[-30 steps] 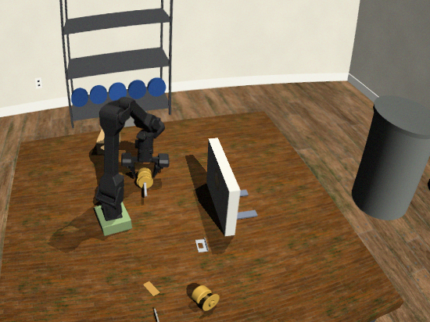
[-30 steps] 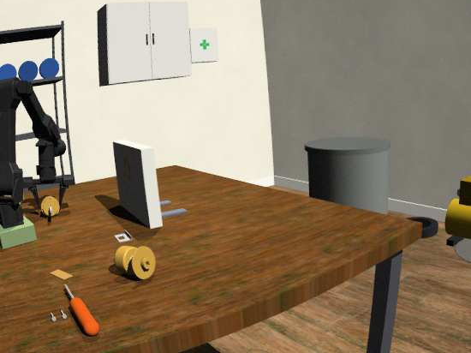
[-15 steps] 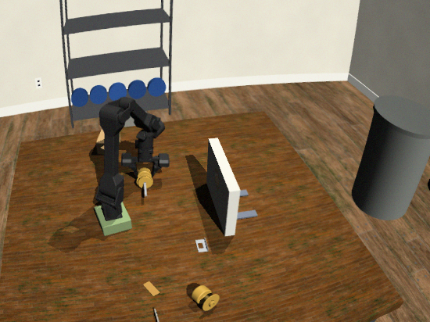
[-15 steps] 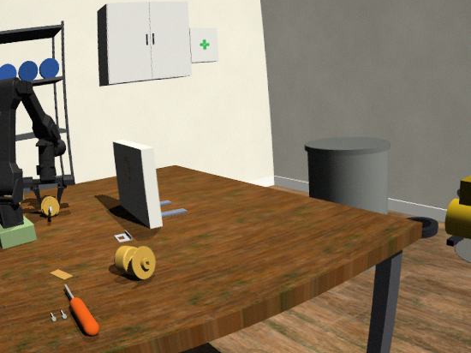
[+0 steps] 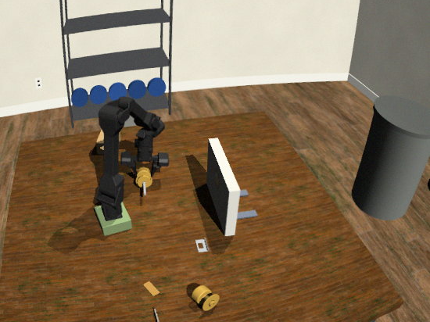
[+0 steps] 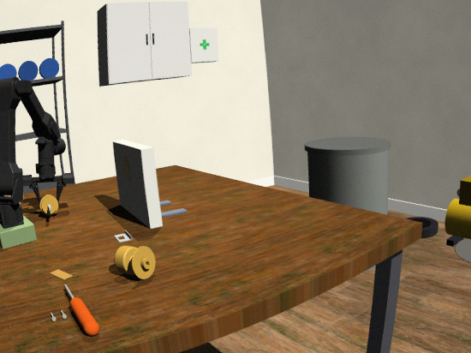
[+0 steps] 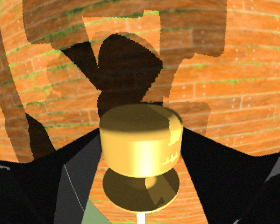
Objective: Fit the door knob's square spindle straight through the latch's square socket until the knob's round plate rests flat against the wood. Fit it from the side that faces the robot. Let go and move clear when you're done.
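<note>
Right now the door panel is 21 cm ahead of my hand, 24 cm to the right of it and 6 cm above it. The rest, counted from my hand: orange screwdriver: 18 cm behind, 69 cm to the right, 5 cm below; tan plate: 15 cm behind, 51 cm to the right, 6 cm below; cardboard box: 8 cm behind, 30 cm to the left, 3 cm below.
</note>
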